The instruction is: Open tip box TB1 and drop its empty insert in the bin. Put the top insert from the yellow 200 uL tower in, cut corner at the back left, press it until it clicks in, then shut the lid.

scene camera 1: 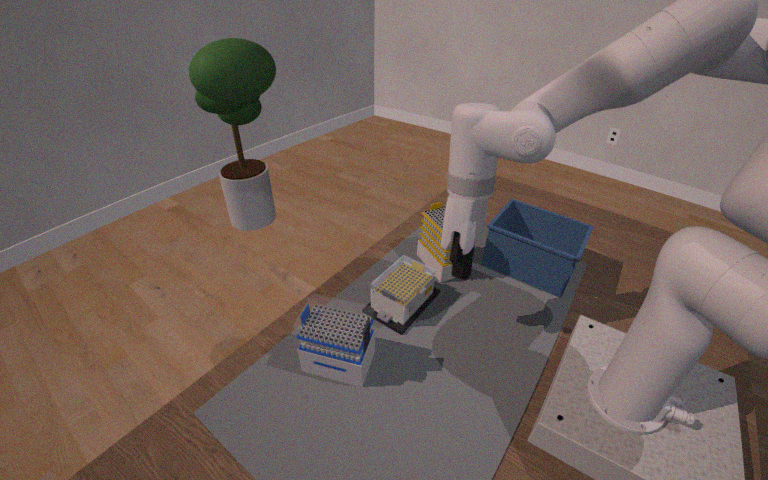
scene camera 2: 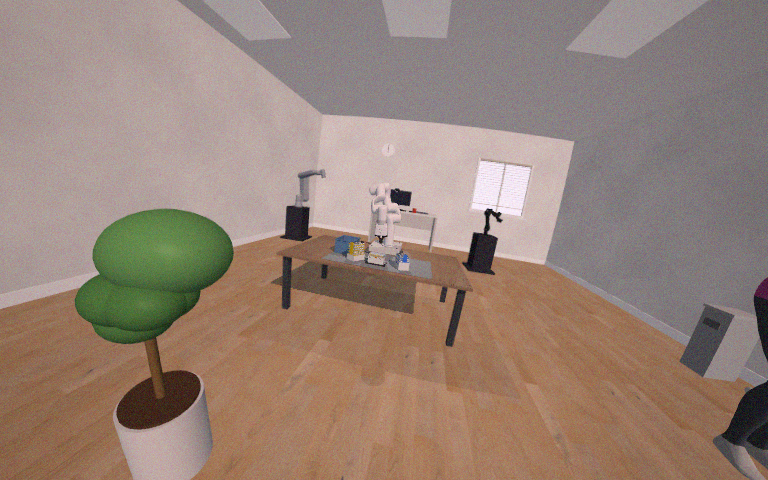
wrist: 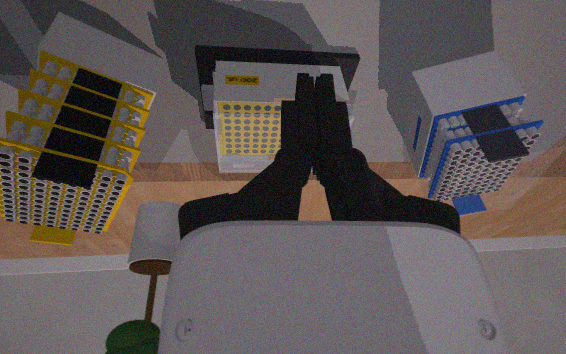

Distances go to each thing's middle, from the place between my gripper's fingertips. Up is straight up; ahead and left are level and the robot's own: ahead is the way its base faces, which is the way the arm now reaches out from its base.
Labels:
The blue bin [scene camera 1: 541, 248] lies 30 cm to the right of my hand, 9 cm behind it and 8 cm below it.

